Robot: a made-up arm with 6 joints. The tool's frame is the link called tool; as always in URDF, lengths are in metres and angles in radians. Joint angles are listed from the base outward.
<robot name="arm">
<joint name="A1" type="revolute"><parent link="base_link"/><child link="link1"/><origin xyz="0.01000 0.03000 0.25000" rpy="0.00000 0.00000 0.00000"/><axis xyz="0 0 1"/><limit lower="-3.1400" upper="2.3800"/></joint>
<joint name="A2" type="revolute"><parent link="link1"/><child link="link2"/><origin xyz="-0.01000 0.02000 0.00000" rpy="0.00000 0.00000 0.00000"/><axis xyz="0 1 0"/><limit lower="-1.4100" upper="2.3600"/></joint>
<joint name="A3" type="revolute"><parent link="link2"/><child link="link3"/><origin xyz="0.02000 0.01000 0.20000" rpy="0.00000 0.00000 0.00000"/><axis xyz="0 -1 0"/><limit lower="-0.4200" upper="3.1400"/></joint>
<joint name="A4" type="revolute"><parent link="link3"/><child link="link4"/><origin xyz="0.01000 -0.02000 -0.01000" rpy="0.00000 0.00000 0.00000"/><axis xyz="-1 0 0"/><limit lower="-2.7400" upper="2.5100"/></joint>
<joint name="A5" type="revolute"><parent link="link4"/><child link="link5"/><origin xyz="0.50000 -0.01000 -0.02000" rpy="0.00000 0.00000 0.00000"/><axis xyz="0 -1 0"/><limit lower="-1.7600" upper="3.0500"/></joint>
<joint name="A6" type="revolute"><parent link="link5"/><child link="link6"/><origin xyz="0.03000 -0.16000 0.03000" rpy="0.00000 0.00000 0.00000"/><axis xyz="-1 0 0"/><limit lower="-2.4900" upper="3.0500"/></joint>
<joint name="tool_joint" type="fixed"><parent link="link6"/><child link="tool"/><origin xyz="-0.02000 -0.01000 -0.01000" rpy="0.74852 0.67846 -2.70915"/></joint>
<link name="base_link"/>
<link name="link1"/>
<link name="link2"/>
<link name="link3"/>
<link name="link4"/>
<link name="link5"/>
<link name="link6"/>
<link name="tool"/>
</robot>
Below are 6 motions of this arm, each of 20 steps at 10 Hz.
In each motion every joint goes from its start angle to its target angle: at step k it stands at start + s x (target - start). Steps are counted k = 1, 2, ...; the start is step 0. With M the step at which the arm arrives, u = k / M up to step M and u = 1 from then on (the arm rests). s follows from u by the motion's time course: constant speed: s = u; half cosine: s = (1 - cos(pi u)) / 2; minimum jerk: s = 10 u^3 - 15 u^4 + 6 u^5.
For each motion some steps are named. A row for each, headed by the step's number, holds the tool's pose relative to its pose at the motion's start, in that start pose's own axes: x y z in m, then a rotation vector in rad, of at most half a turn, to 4 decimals.
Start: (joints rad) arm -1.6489 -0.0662 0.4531 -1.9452 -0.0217 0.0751
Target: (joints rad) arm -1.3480 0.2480 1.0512 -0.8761 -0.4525 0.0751
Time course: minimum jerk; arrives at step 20
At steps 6, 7, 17, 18, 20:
6: -0.0145 -0.0115 -0.0063 0.0460 -0.0728 0.1764
7: -0.0213 -0.0179 -0.0088 0.0675 -0.1032 0.2533
17: -0.0849 -0.1278 -0.0162 0.3585 -0.3295 0.9746
18: -0.0860 -0.1313 -0.0159 0.3678 -0.3328 0.9900
20: -0.0865 -0.1330 -0.0157 0.3722 -0.3343 0.9973

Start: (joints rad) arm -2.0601 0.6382 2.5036 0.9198 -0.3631 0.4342
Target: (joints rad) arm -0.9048 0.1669 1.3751 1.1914 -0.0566 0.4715
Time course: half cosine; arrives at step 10
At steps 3, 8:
3: -0.0389 -0.0725 -0.0122 -0.1840 0.0672 -0.0127
8: -0.1861 -0.1922 0.1112 -0.7366 0.4711 -0.2557

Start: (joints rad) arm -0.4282 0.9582 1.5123 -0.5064 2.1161 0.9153
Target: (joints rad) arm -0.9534 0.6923 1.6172 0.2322 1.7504 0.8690
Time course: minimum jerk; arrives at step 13
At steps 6, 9, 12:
6: -0.1150 -0.0994 -0.1847 -0.1006 0.4449 -0.1151
9: -0.2787 -0.1474 -0.3064 -0.1483 0.9065 -0.1296
12: -0.3571 -0.1559 -0.3372 -0.1501 1.1106 -0.1101

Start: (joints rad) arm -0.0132 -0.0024 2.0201 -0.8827 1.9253 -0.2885
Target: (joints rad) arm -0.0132 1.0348 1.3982 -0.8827 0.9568 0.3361
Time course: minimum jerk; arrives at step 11
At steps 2, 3, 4, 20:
2: -0.0002 0.0415 0.0227 0.0322 -0.0749 0.0935
3: -0.0091 0.1178 0.0666 0.0935 -0.2135 0.2700
4: -0.0432 0.2279 0.1361 0.1887 -0.4213 0.5411
20: -0.6174 0.5566 0.4707 0.7303 -1.6709 2.0775

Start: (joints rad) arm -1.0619 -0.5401 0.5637 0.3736 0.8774 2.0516
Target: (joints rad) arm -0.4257 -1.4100 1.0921 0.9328 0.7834 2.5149
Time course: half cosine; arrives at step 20
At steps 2, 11, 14, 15, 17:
2: 0.0034 0.0025 -0.0195 0.0217 -0.0285 0.0043
11: 0.3067 0.0006 -0.3438 0.3676 -0.6736 0.4161
14: 0.5000 -0.0200 -0.3661 0.4082 -0.8736 0.7247
15: 0.5555 -0.0252 -0.3598 0.4087 -0.9185 0.8222
17: 0.6404 -0.0314 -0.3397 0.4002 -0.9768 0.9814

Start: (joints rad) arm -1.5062 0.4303 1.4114 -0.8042 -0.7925 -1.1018
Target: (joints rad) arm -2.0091 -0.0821 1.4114 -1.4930 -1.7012 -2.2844
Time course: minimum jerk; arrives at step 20
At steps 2, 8, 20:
2: 0.0005 -0.0021 0.0023 -0.0078 -0.0048 -0.0067
8: 0.0278 -0.0871 0.0762 -0.2403 -0.1982 -0.2418
20: 0.1515 -0.3014 0.1347 -0.3021 -0.5873 -0.8198

